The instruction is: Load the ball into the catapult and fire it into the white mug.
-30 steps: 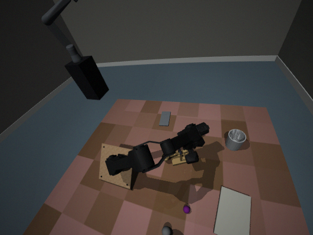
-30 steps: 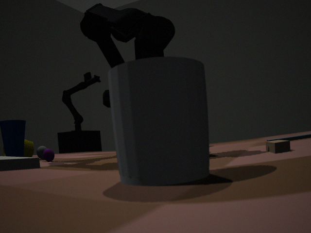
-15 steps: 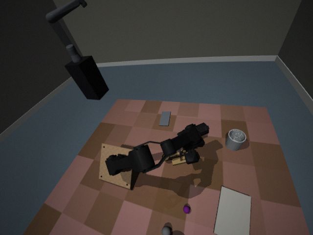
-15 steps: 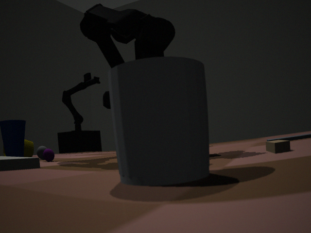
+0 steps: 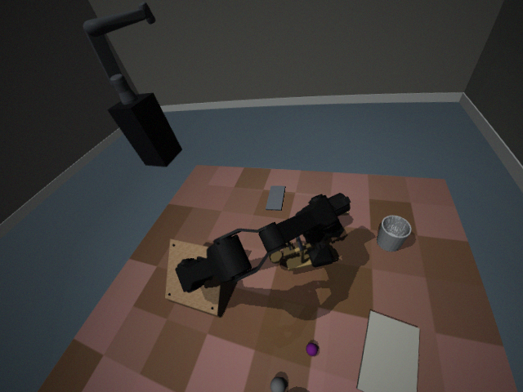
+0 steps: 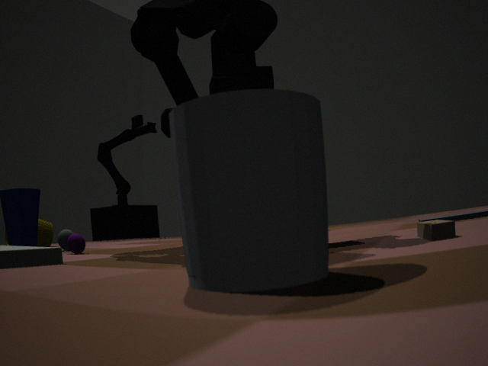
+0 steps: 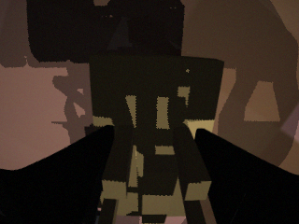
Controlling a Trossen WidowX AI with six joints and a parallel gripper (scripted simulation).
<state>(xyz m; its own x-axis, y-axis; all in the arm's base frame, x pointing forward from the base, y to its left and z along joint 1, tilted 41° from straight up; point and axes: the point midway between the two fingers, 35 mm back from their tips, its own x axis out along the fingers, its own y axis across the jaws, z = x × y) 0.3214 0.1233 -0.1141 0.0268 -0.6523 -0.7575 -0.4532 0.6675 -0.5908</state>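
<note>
Right now my gripper tip is 280 mm to the left of the purple ball, 60 mm above it and 40 mm short of it. From my gripper tip the other things lie so: wooden catapult 60 mm behind, 20 mm to the right, 20 mm above; white mug 260 mm ahead, 130 mm to the left, 50 mm below; tan block 230 mm to the left, 70 mm below, 70 mm ahead.
</note>
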